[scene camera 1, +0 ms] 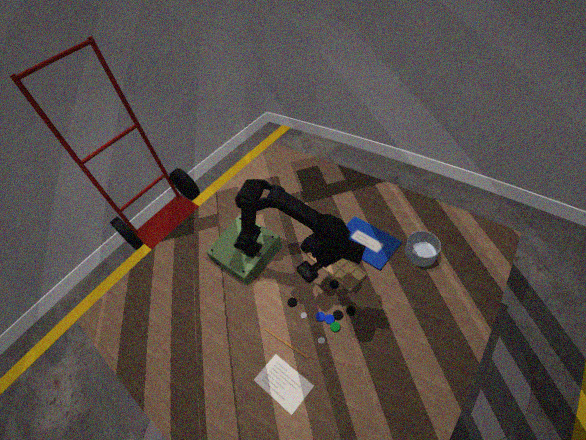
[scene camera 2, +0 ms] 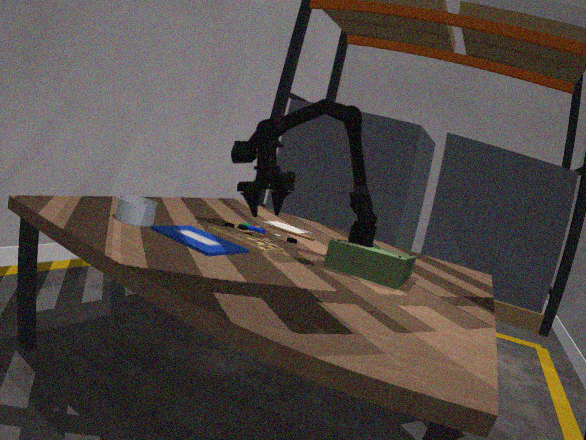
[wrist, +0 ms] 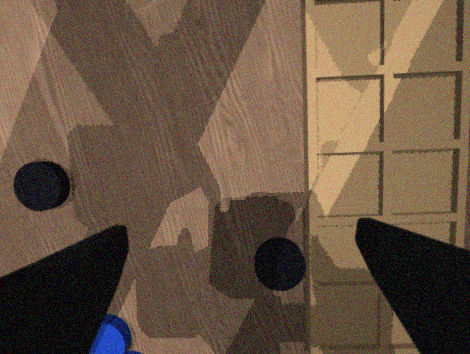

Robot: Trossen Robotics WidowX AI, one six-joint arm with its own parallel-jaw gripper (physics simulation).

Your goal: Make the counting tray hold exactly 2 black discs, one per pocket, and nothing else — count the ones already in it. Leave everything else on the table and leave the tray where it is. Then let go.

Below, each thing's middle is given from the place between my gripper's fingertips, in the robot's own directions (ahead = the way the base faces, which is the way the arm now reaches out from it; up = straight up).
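Labels:
I find the tan counting tray (scene camera 2: 254,244) 80 mm to the left of my hand, 20 mm ahead of it and 70 mm below it. The grey bowl (scene camera 2: 133,210), again measured from my hand, is 270 mm to the left, 280 mm ahead and 50 mm below.

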